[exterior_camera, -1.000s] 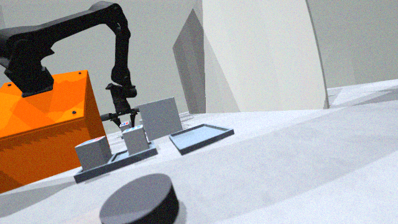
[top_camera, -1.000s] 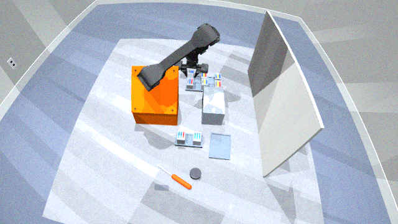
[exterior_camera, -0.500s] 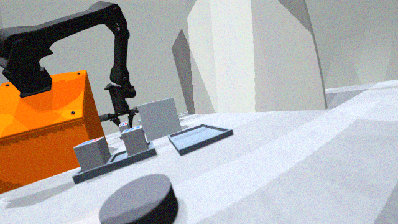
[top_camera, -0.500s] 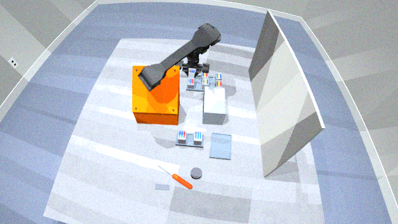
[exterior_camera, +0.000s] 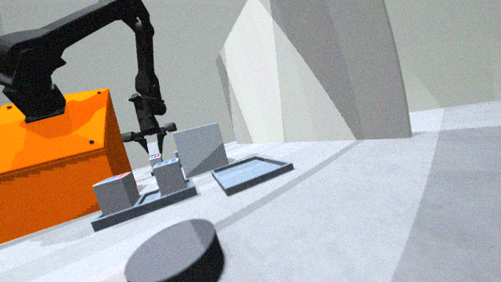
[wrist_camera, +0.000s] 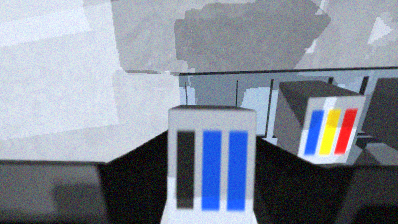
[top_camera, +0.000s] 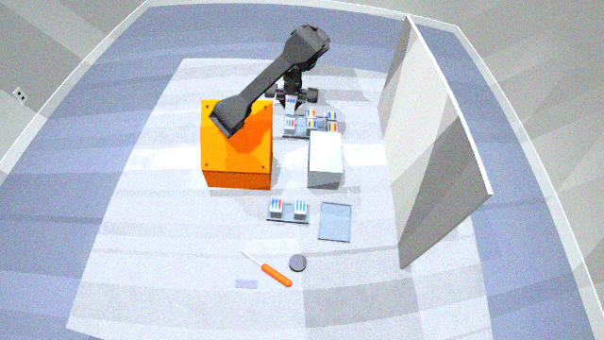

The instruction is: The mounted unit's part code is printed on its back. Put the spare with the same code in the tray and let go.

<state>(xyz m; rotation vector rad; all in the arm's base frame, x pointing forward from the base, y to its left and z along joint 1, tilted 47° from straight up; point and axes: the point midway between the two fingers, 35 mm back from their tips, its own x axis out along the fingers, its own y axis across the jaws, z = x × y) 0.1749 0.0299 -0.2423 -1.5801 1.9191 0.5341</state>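
My gripper tip is 43 cm to the left of the shallow tray, 11 cm short of it and 5 cm above it. The rest, counted from my gripper tip: mounted grey unit: 22 cm to the right, 10 cm ahead, 1 cm below; white stick: 19 cm to the left, 5 cm below, 1 cm ahead; grey spare block: 3 cm above.
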